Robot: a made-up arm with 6 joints.
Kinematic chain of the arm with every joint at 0, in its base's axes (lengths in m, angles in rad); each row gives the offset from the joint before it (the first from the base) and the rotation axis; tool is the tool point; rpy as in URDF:
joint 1: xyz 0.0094 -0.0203 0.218 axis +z
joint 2: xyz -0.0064 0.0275 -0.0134 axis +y
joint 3: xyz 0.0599 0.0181 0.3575 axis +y
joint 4: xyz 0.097 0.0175 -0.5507 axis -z
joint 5: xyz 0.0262 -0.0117 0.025 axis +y
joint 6: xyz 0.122 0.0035 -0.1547 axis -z
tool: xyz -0.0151 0.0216 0.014 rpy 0 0 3.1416
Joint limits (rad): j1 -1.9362..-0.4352 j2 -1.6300..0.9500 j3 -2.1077..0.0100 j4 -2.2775..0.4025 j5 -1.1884..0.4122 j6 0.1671..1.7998
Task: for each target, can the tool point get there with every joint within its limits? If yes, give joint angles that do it. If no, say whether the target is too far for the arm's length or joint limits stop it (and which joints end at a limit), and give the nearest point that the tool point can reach.
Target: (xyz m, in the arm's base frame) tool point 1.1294 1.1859 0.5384
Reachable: no: too far | nearest point 0.5224 0.7741 0.5963 | short by 0.736 m
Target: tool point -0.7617 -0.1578 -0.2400
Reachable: no: joint limits stop it (at a limit: joint 1, joint 2, joint 4, joint 6) | nearest point -0.1585 -0.3886 -0.2399 | short by 0.646 m
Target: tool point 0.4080 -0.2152 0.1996
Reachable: yes | joints -1.1467 -0.2162 -0.3658 -1.4686 -0.9021 1.0752
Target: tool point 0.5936 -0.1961 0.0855
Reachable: yes | joints -0.7320 0.3841 -0.7899 -1.1304 -0.8025 0.4348
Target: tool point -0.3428 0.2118 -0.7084
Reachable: no: joint limits stop it (at a limit: joint 1, joint 2, joint 5, joint 6) | nearest point -0.0552 0.0788 -0.2470 | short by 0.560 m
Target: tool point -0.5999 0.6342 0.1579
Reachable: no: joint limits stop it (at a limit: joint 2, joint 3, joint 5, joint 6) | nearest point -0.5853 0.6185 0.4361 | short by 0.279 m
